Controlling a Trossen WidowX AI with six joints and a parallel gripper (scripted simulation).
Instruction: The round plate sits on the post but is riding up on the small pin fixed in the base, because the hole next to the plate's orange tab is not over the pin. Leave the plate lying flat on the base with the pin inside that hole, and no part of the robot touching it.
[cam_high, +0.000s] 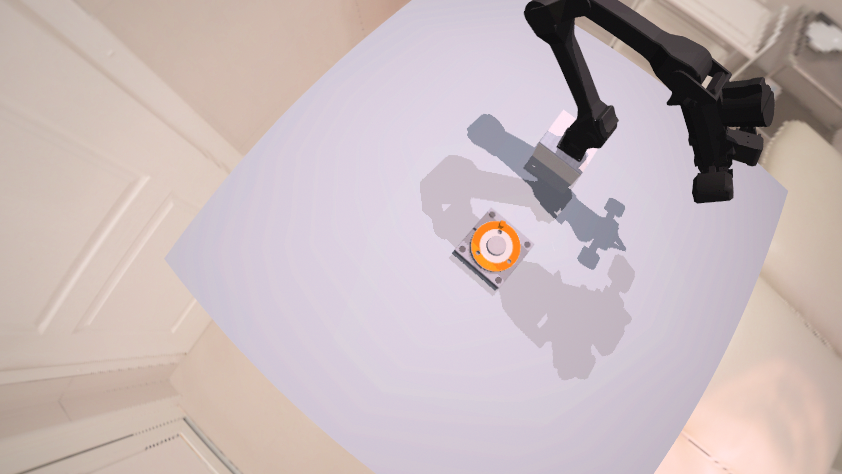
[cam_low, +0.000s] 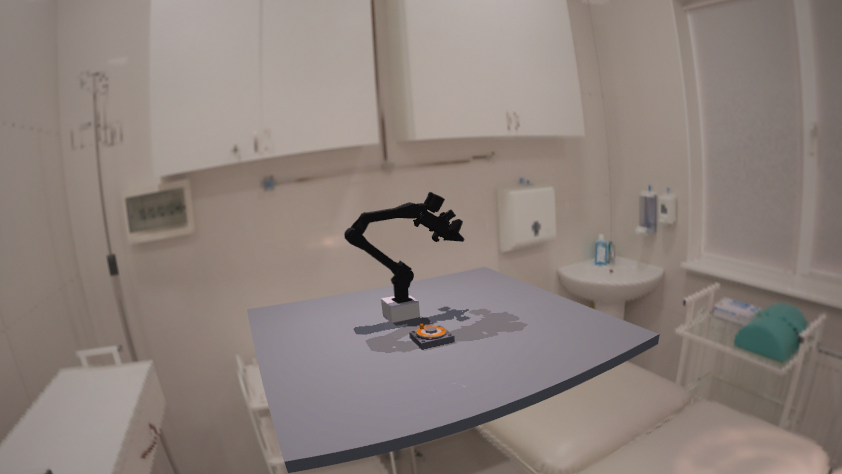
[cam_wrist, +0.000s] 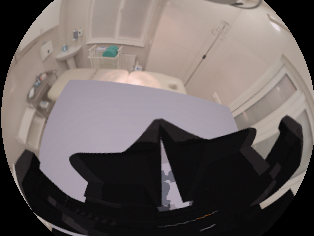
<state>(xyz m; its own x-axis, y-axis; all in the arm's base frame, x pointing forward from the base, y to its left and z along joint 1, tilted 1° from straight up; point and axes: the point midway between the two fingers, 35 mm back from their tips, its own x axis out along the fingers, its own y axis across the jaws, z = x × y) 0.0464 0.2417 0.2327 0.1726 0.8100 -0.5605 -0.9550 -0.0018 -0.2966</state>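
My gripper tip is now 22 cm short of the round plate, 31 cm to the left of it and 24 cm above it. From my gripper tip the other things lie so: square grey base (24 cm ahead, 31 cm to the right, 25 cm below).
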